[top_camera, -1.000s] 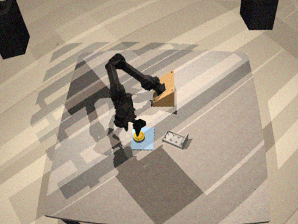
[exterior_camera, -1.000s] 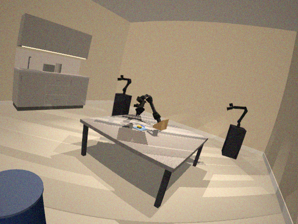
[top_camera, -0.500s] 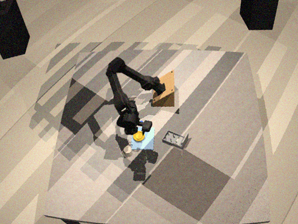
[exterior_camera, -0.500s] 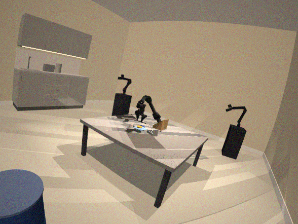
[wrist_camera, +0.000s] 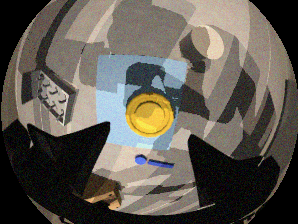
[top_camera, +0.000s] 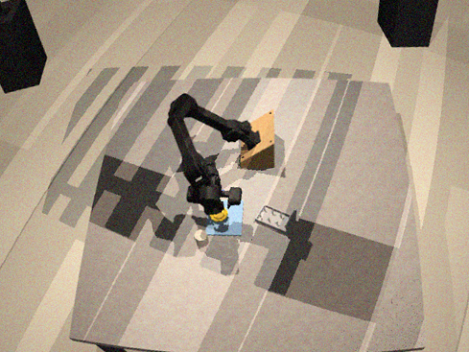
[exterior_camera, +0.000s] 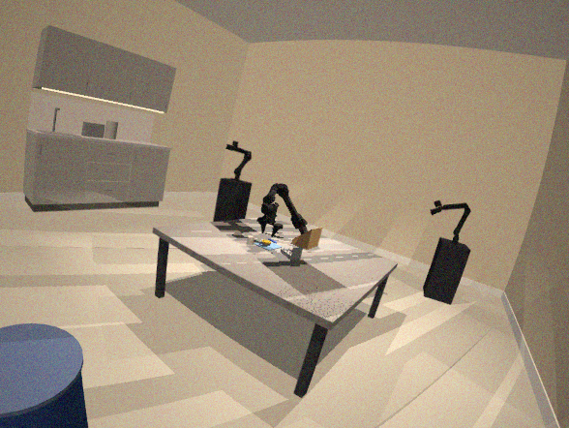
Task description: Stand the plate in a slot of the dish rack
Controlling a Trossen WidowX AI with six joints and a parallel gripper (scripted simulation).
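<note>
The yellow plate is 50 mm below my gripper tip. The rest, counted from my gripper tip: blue mat 10 mm ahead, 20 mm to the left, 60 mm below; blue spoon 110 mm behind, 60 mm below; white cup 100 mm ahead, 70 mm to the right, 40 mm below.
</note>
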